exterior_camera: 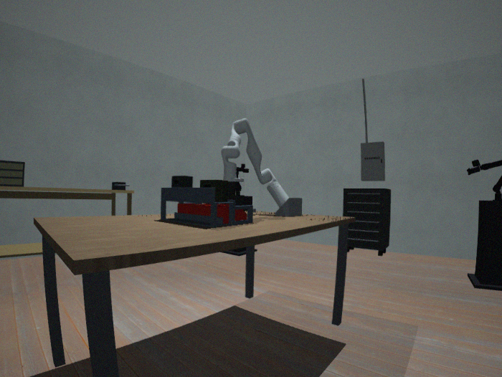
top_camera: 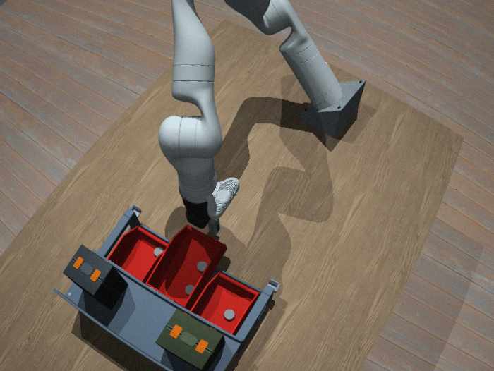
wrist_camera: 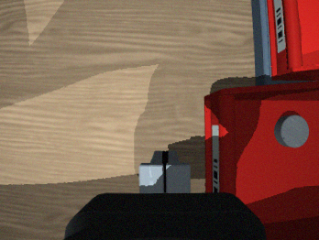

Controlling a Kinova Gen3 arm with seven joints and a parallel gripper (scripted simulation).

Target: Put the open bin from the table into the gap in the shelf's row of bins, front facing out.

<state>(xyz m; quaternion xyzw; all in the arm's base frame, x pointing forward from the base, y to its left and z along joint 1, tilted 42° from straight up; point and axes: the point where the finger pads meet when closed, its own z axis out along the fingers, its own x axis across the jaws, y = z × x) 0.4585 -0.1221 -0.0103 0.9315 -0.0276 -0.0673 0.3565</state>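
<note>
My gripper is now 8 cm short of the grey front lip and 3 cm above it. The rest, counted from my hand: green box 27 cm ahead, 12 cm to the left, 11 cm above; shelf 21 cm ahead, 4 cm below; upper shelf board 28 cm ahead, 6 cm above.
</note>
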